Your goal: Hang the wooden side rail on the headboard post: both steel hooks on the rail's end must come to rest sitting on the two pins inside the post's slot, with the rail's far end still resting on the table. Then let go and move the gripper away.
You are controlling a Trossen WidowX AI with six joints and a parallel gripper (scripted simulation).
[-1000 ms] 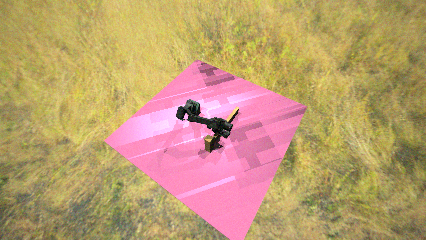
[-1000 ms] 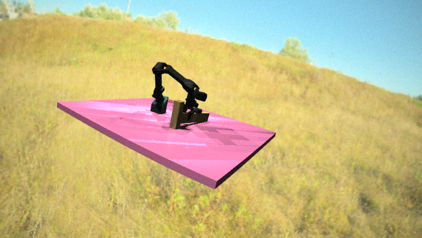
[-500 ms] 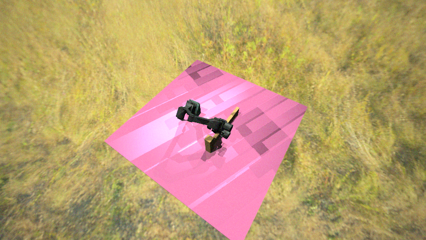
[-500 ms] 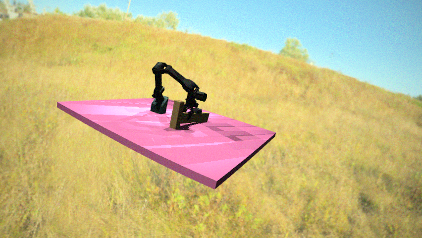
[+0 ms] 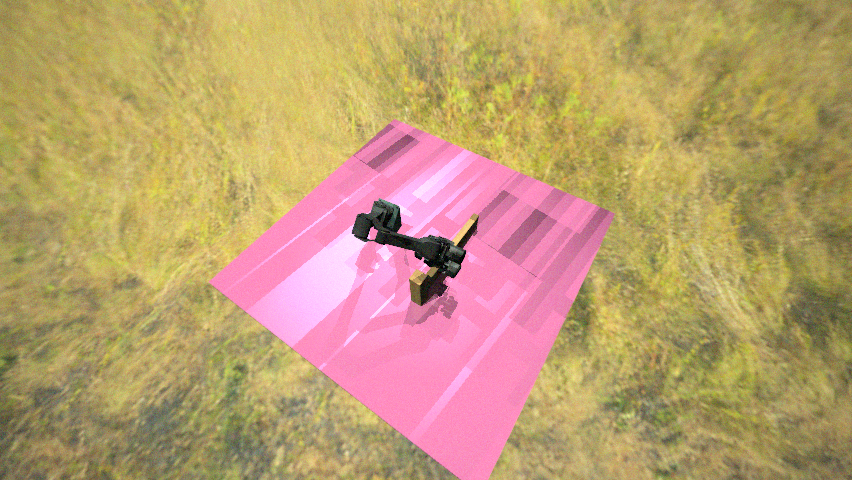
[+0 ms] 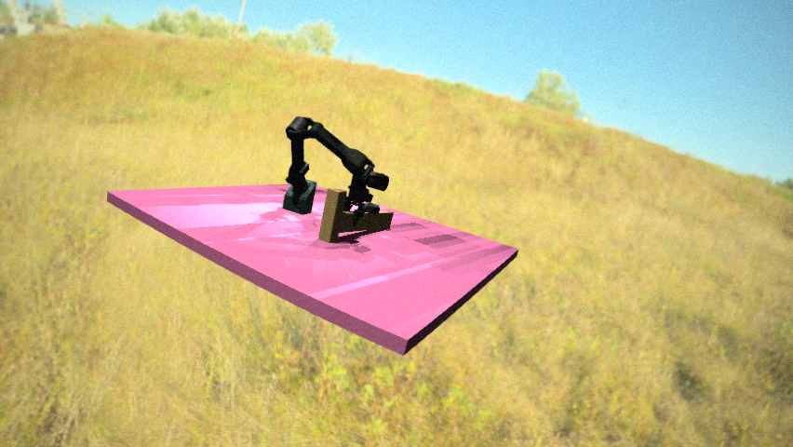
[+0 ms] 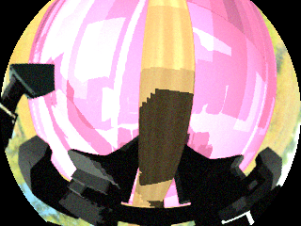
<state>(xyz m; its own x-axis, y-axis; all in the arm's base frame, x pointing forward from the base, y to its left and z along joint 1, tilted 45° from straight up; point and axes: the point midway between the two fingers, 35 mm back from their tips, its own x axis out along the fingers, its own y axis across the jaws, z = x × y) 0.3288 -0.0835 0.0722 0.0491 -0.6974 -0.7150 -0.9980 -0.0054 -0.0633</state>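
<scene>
My gripper tip is now 1 cm past the headboard post, 12 cm to the left of it and 5 cm below it.
</scene>
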